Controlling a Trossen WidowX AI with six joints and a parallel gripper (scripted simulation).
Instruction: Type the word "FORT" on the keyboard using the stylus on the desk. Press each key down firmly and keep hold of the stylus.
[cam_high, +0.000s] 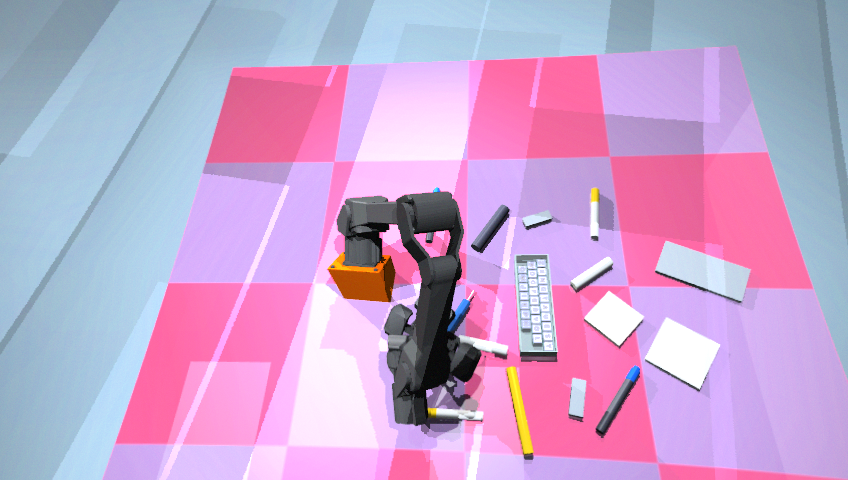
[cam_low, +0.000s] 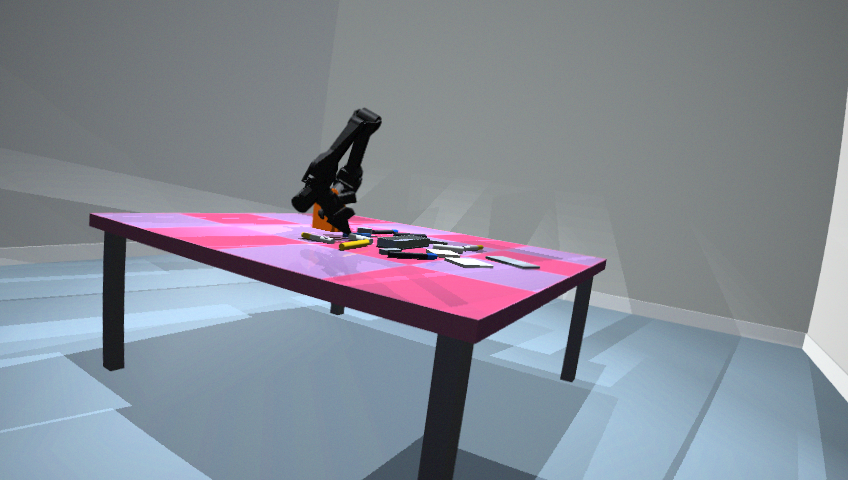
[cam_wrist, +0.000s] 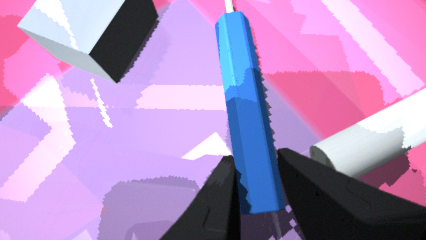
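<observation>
The blue stylus lies 50 mm to the left of my gripper tip and 30 mm ahead of it. The rest, counted from my gripper tip: yellow stick: 140 mm to the right, 140 mm ahead; grey block: 490 mm ahead, 170 mm to the left, 10 mm below.
</observation>
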